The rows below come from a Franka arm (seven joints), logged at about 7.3 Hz.
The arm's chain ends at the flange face. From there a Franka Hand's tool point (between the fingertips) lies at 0.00 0.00 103.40 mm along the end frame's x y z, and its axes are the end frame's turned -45 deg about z.
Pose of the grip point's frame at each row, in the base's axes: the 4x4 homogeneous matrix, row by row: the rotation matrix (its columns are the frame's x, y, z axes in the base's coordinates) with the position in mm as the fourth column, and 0 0 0 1 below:
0.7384 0.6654 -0.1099 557.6; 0.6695 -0.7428 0.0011 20.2; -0.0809 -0.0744 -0.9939 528.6; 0 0 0 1
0.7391 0.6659 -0.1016 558.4; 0.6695 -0.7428 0.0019 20.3; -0.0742 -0.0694 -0.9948 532.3; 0 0 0 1
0.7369 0.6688 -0.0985 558.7; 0.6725 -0.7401 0.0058 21.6; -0.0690 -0.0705 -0.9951 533.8; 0 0 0 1
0.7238 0.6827 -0.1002 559.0; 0.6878 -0.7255 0.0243 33.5; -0.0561 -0.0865 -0.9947 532.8; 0 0 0 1
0.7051 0.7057 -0.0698 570.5; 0.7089 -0.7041 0.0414 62.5; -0.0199 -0.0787 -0.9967 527.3; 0 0 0 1
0.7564 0.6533 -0.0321 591.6; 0.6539 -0.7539 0.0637 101.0; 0.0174 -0.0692 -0.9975 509.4; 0 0 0 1
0.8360 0.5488 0.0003 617.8; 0.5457 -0.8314 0.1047 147.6; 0.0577 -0.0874 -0.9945 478.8; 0 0 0 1
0.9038 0.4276 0.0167 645.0; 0.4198 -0.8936 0.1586 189.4; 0.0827 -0.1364 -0.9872 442.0; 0 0 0 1
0.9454 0.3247 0.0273 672.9; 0.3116 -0.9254 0.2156 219.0; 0.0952 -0.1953 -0.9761 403.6; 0 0 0 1
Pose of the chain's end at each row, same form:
0.9926 -0.0516 -0.1099 569.0; -0.0518 -0.9986 0.0011 20.1; -0.1098 0.0046 -0.9939 631.4; 0 0 0 1
0.9935 -0.0518 -0.1016 568.9; -0.0518 -0.9986 0.0019 20.1; -0.1015 0.0034 -0.9948 635.2; 0 0 0 1
0.9940 -0.0482 -0.0985 568.9; -0.0478 -0.9989 0.0058 21.0; -0.0986 -0.0011 -0.9951 636.7; 0 0 0 1
0.9945 -0.0291 -0.1002 569.4; -0.0267 -0.9994 0.0243 31.0; -0.1008 -0.0215 -0.9947 635.7; 0 0 0 1
0.9976 0.0004 -0.0698 577.7; 0.0034 -0.9991 0.0414 58.2; -0.0697 -0.0416 -0.9967 630.4; 0 0 0 1
0.9968 -0.0729 -0.0321 594.9; -0.0707 -0.9955 0.0637 94.4; -0.0366 -0.0612 -0.9975 612.5; 0 0 0 1
0.9792 -0.2031 0.0003 617.8; -0.2020 -0.9738 0.1047 136.8; -0.0210 -0.1026 -0.9945 581.6; 0 0 0 1
0.9414 -0.3367 0.0167 643.3; -0.3350 -0.9287 0.1586 173.0; -0.0380 -0.1549 -0.9872 544.1; 0 0 0 1
0.8981 -0.4389 0.0273 670.1; -0.4340 -0.8747 0.2156 196.7; -0.0708 -0.2054 -0.9761 504.5; 0 0 0 1

